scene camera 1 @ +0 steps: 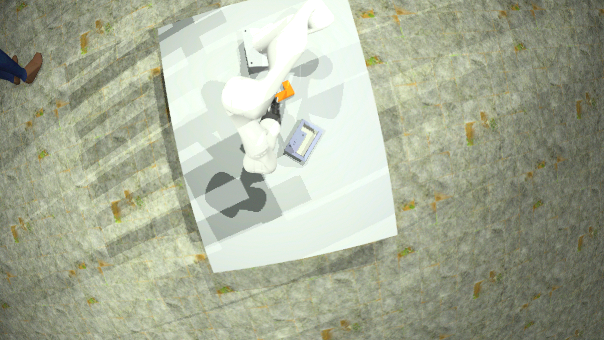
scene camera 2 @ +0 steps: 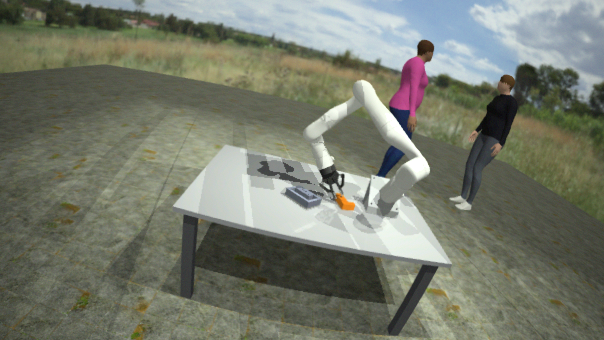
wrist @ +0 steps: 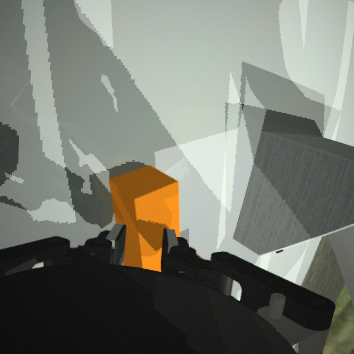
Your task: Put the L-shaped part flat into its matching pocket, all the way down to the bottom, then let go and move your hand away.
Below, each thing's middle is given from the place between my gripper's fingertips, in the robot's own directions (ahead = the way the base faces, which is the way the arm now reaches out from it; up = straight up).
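Orange L-shaped part point(wrist: 145, 199): my hand 1 cm above it, 3 cm past it, 1 cm to the right of it.
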